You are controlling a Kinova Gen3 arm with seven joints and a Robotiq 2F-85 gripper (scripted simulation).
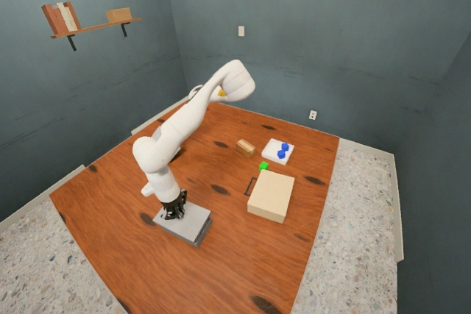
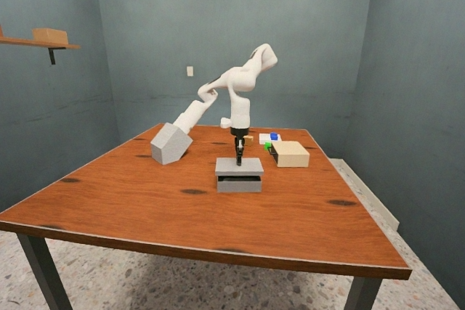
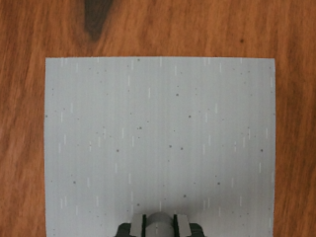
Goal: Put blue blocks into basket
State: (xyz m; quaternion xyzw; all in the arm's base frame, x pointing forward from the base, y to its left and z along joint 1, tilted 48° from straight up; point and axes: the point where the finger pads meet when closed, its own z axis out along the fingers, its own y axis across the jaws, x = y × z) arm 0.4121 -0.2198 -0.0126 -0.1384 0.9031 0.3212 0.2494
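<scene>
Now: hand 30 mm above the metal lid. Also, from my hand: light wooden cabinet: 360 mm to the left, 140 mm ahead, 90 mm below; green block: 470 mm to the left, 110 mm below; grey metal box: 100 mm below.
</scene>
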